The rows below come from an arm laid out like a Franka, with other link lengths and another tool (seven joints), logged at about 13 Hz.
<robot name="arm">
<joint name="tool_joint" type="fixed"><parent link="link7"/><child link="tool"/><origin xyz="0.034 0.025 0.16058" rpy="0.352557 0 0.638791"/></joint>
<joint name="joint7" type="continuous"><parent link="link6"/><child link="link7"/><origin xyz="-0.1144 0 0" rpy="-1.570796 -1.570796 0"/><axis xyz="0 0 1"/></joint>
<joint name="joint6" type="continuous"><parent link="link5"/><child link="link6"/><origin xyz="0 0 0" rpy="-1.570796 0 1.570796"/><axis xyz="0 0 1"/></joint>
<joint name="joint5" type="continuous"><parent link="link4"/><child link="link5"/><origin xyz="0.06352 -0.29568 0" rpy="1.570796 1.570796 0"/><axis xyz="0 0 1"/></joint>
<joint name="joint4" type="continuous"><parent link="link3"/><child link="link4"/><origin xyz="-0.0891 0 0" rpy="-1.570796 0 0"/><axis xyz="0 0 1"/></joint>
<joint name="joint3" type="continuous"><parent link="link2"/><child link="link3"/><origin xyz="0 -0.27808 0" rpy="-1.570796 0 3.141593"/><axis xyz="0 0 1"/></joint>
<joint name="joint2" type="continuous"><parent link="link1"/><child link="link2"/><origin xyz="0 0 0" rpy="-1.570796 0 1.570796"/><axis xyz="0 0 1"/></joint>
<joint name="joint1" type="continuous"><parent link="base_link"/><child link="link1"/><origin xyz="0 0 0.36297" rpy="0 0 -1.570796"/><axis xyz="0 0 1"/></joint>
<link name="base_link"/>
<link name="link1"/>
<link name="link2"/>
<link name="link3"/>
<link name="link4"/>
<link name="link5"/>
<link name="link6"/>
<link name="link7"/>
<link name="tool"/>
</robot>
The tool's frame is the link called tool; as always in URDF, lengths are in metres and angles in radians. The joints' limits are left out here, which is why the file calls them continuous.
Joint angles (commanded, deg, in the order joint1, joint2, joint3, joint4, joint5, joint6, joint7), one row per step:
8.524, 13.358, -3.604, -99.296, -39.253, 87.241, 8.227
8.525, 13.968, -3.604, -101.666, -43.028, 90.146, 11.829
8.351, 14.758, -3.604, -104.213, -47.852, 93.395, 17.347
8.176, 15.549, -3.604, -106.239, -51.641, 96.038, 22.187
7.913, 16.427, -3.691, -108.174, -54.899, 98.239, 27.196
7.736, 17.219, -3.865, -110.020, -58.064, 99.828, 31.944
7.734, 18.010, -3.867, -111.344, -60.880, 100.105, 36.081
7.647, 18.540, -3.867, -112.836, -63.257, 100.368, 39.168
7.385, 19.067, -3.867, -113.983, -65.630, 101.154, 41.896
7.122, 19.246, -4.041, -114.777, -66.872, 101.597, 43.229
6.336, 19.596, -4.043, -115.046, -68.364, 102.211, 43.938
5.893, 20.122, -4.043, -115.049, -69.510, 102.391, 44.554
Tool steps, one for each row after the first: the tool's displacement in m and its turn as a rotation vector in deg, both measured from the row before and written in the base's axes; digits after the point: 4 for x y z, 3 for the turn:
0.0031, -0.0024, -0.0117, -3.730, -1.901, 0.877
0.0029, -0.0034, -0.0131, -4.626, -3.275, 0.629
0.0018, -0.0017, -0.0128, -3.301, -2.847, 0.642
-0.0006, -0.0025, -0.0145, -2.737, -2.707, 0.140
-0.0023, -0.0030, -0.0134, -2.635, -2.346, 0.104
-0.0032, -0.0016, -0.0102, -2.717, -1.736, -0.095
-0.0043, -0.0022, -0.0094, -2.138, -0.933, 0.216
-0.0018, -0.0026, -0.0081, -1.639, -1.177, 0.692
-0.0023, -0.0038, -0.0044, -0.836, -0.444, 0.172
0.0005, -0.0065, -0.0028, -0.763, -0.269, 0.383
0.0007, -0.0041, -0.0029, -0.784, -0.114, 0.253

